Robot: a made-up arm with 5 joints.
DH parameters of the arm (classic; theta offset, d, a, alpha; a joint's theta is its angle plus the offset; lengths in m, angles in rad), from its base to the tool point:
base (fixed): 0 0.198 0 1.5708
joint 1: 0 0.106 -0.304 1.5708
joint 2: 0 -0.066 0.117 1.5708
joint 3: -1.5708 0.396 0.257 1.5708
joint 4: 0 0.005 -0.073 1.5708
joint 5: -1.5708 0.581 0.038 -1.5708
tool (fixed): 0 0.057 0 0
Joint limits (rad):
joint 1: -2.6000..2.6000
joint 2: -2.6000..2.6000
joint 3: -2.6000..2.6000
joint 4: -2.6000..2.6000
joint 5: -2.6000..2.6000
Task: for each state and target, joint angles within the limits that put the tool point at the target. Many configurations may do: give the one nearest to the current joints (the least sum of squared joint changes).
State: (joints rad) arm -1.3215 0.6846 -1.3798 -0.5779 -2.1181
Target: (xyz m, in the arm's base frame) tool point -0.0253 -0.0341 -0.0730
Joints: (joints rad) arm -1.5116 0.5805 -1.1920 -1.3032 -2.1851
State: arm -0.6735 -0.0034 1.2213 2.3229 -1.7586
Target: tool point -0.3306 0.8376 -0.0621
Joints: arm -0.9444 -0.4721 2.1933 2.2991 -1.7040
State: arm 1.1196 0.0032 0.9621 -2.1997 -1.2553
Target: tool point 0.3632 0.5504 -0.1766
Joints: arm 2.0313 -0.2582 0.7800 -1.9301 -1.2238
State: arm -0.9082 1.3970 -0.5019 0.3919 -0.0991
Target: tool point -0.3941 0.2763 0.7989
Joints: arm -0.3161 0.9554 -1.0361 0.8755 -0.0321
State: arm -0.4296 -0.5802 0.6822 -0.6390 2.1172
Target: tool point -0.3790 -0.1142 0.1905
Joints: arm -0.1322 -0.6384 0.6210 -0.7842 2.1442
